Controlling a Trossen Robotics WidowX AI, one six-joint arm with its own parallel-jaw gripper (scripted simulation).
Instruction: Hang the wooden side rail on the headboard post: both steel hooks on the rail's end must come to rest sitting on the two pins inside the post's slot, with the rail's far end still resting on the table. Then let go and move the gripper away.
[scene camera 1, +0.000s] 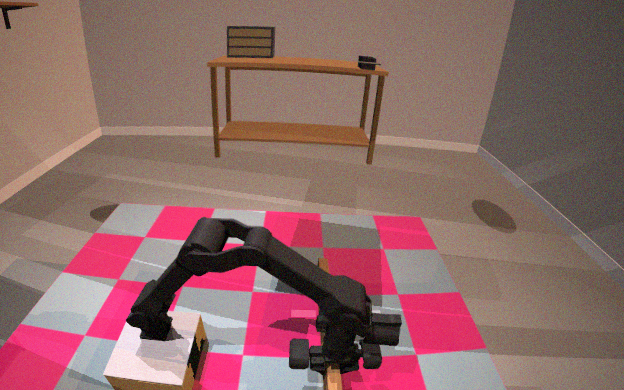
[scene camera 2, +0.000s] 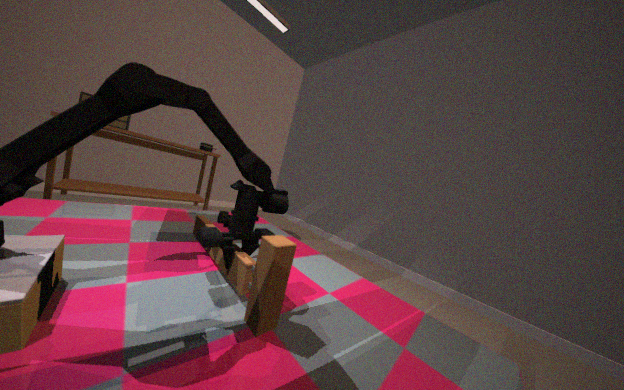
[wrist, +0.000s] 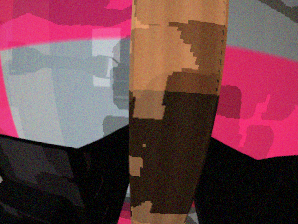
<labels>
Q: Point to my gripper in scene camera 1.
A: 329, 373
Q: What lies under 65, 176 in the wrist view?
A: My gripper.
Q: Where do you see a wooden side rail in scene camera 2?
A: At 240, 272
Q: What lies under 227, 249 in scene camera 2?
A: My gripper.
</labels>
